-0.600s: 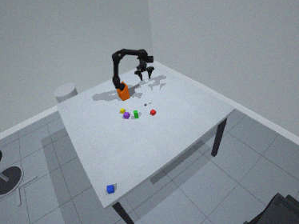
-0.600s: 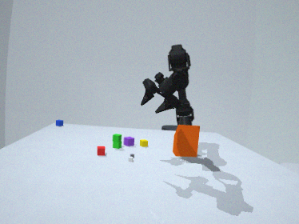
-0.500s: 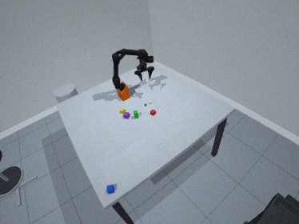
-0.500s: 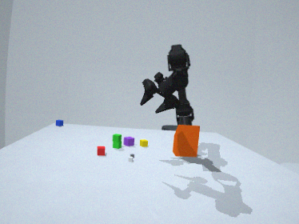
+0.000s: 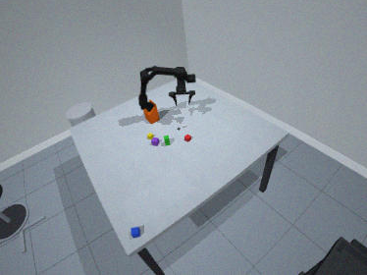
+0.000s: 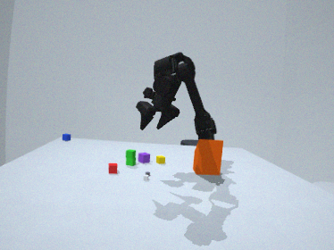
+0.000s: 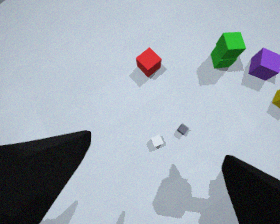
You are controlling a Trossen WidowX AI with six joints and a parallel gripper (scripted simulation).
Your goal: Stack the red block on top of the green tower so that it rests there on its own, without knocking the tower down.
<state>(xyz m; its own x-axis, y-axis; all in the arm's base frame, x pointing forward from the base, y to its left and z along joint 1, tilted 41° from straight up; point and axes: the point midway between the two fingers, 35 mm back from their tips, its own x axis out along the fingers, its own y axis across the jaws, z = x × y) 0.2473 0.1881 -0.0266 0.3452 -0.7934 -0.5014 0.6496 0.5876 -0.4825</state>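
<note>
Right now my gripper tip is 14 cm short of the red block, 8 cm to the left of it and 18 cm above it. The rest, counted from my gripper tip: purple block: 2 cm ahead, 28 cm to the right, 18 cm below; then yellow block: 7 cm behind, 28 cm to the right, 18 cm below; then blue block: 54 cm ahead, 69 cm to the right, 18 cm below.
</note>
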